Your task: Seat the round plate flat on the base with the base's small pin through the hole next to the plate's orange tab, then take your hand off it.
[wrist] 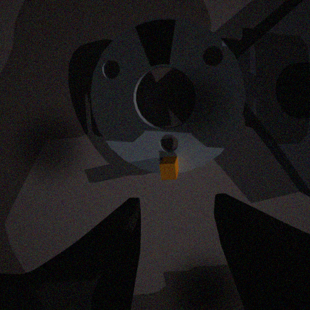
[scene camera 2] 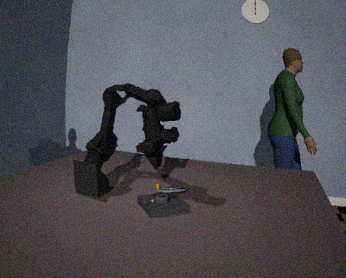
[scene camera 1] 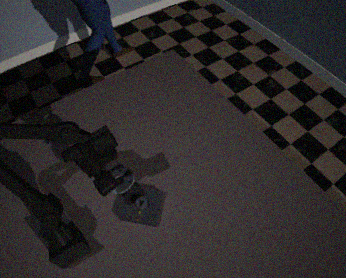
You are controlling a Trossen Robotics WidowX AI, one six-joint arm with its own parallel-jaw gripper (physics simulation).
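Pixels of known places: gripper, fingertip midpoint: (scene camera 2: pixel 157 168) (scene camera 1: pixel 104 178); arm's base at its link origin: (scene camera 2: pixel 90 169) (scene camera 1: pixel 63 243).
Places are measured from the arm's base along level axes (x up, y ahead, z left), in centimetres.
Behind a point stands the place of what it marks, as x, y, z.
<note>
The grey round plate (scene camera 1: pixel 122 190) {-5.7, 23.2, 10.4} (scene camera 2: pixel 172 190) {-5.4, 26.7, 10.7} (wrist: pixel 117 107) overlaps the base's near-arm corner in scene camera 1. In scene camera 2 it shows above the base, slightly tilted and not flat on it. Its orange tab (scene camera 2: pixel 158 186) {-6.2, 19.8, 13.8} (wrist: pixel 169 170) points toward the fingers, and the small hole (wrist: pixel 169 143) is beside the tab. The dark base (scene camera 1: pixel 155 215) {-6.2, 29.2, -3.0} (scene camera 2: pixel 155 210) {-6.5, 28.7, -4.5} lies on the table with a raised round boss (scene camera 1: pixel 141 202) {-4.8, 27.0, 2.8} (scene camera 2: pixel 161 198) {-4.8, 27.7, 1.1} and a small yellow mark (scene camera 1: pixel 139 212) {-5.7, 24.9, 0.3} (scene camera 2: pixel 152 200) {-5.8, 25.0, 0.3}. My gripper (scene camera 2: pixel 161 174) {0.3, 19.2, 14.4} (wrist: pixel 177 205) is open, its fingertips apart from the tab. The small pin cannot be made out.
The table top (scene camera 1: pixel 215 200) {-8.6, 50.5, -7.7} (scene camera 2: pixel 250 235) {-8.6, 56.7, -4.4} carries the arm's dark mount (scene camera 1: pixel 67 247) {2.9, 1.2, -2.7} (scene camera 2: pixel 90 178) {-1.9, 3.0, -3.3}. The arm's shadows fall around the base. A person in a green top (scene camera 2: pixel 287 105) stands beyond the table. A checkered floor (scene camera 1: pixel 270 85) lies past the table's edge.
</note>
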